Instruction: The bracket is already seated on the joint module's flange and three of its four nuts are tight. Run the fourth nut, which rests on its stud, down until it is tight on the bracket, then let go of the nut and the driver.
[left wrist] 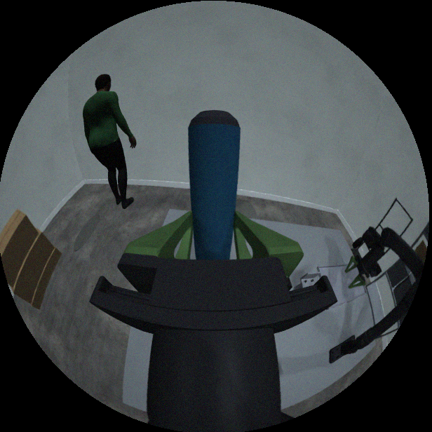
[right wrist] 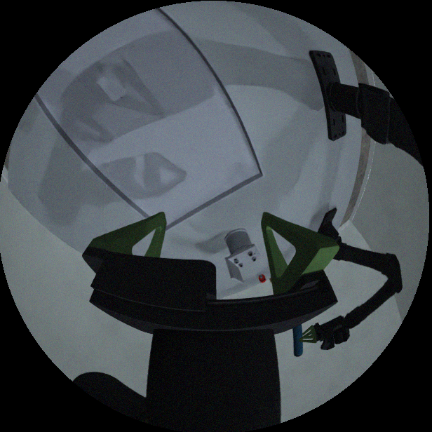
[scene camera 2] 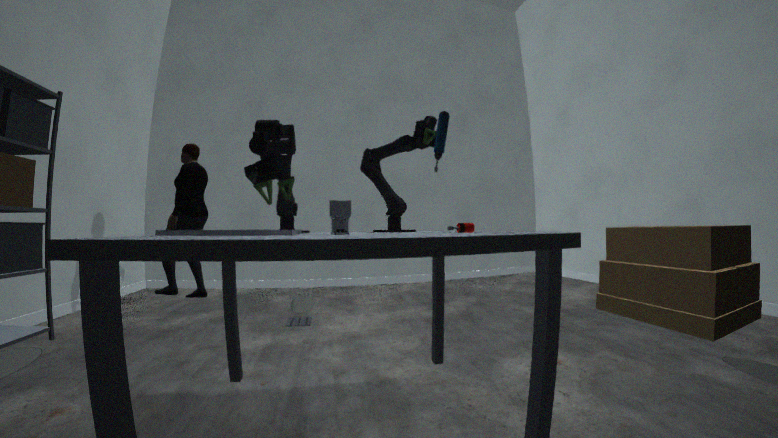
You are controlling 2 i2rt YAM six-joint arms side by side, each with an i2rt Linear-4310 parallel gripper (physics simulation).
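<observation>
The pale grey bracket sits on the grey joint module, upright on the table. Several dark round spots show on its face in the right wrist view; which nut is loose cannot be told. It is partly hidden in the left wrist view. My left gripper is shut on the handle of the blue driver, held high above the table, tip down and slightly tilted, well apart from the bracket. My right gripper is open and empty, above the table left of the bracket.
A red-handled tool lies on the table right of the bracket. A thin flat tray lies at the left. One person stands behind the table, another near a wall. Boxes are stacked right.
</observation>
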